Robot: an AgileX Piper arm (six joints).
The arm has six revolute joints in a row. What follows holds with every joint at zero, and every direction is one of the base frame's.
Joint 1 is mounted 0.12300 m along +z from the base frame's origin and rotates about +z.
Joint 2 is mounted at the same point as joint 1 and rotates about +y.
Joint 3 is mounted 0.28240 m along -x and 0.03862 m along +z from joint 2 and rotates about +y.
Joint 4 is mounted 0.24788 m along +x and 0.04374 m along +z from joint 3 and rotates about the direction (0.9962, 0, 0.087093).
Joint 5 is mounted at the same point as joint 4 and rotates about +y.
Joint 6 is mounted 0.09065 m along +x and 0.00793 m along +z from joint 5 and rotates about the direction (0.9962, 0, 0.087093).
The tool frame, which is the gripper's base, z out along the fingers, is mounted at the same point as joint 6; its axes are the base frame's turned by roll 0.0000, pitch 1.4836 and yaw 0.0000 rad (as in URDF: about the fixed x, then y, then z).
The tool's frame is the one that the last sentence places.
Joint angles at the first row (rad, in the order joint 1, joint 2, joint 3, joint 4, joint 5, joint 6):
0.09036 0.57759 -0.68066 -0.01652 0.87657 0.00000
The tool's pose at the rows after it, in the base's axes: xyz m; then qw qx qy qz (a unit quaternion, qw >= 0):
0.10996 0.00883 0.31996 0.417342 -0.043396 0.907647 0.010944
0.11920 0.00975 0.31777 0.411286 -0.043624 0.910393 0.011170
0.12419 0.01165 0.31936 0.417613 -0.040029 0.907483 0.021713
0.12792 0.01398 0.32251 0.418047 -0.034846 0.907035 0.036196
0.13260 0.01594 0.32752 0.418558 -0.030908 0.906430 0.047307
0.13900 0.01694 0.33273 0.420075 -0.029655 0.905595 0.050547
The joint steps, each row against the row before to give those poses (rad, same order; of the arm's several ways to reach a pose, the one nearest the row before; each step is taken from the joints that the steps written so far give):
0.00003 0.06022 -0.01114 -0.00003 -0.02580 0.00004
-0.00003 0.03990 -0.00232 0.00092 -0.02431 -0.00005
0.00007 0.01777 -0.00615 0.02155 -0.02653 0.00011
-0.00015 0.01746 -0.01589 0.03085 -0.00412 -0.00021
0.00007 0.02227 -0.02478 0.02342 0.00001 0.00010
-0.00004 0.02818 -0.02751 0.00684 -0.00442 -0.00007

